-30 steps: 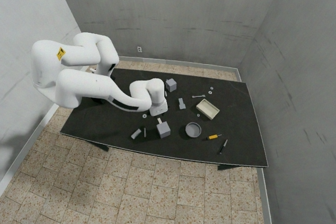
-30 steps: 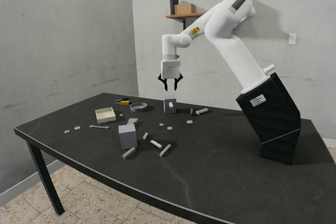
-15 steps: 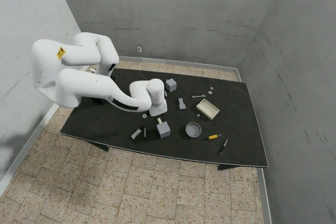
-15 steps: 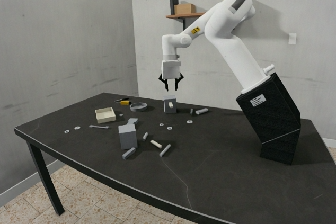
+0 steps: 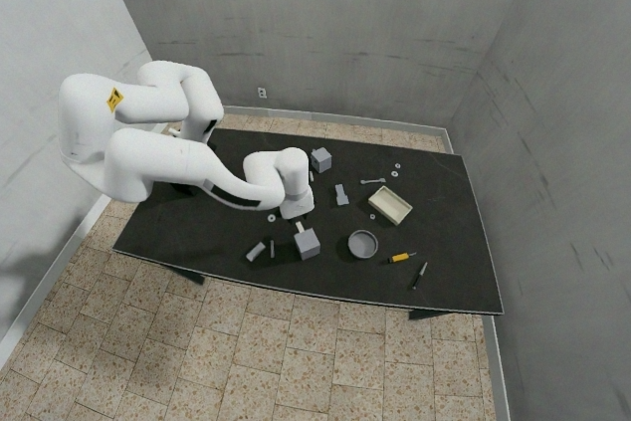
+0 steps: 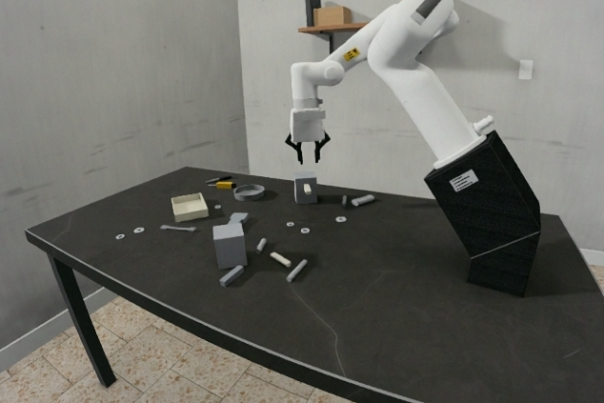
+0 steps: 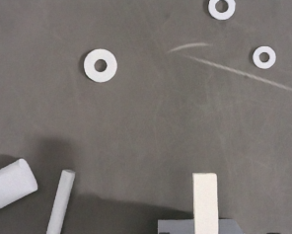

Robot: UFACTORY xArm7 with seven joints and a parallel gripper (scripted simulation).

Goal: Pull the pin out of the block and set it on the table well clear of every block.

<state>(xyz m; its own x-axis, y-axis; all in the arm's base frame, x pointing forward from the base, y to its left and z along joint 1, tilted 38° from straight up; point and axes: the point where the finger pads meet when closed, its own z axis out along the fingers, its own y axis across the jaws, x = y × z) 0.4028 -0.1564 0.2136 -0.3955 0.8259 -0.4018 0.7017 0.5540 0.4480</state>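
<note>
Right now my hand is 11 cm above the short cream pin, 1 cm to the left of it and 1 cm short of it. Also, from my hand: round grey dish: 25 cm ahead, 16 cm below, 1 cm to the right; short grey cylinder: 16 cm below, 15 cm behind, 9 cm to the right; cream tray: 36 cm ahead, 18 cm to the left, 16 cm below.
</note>
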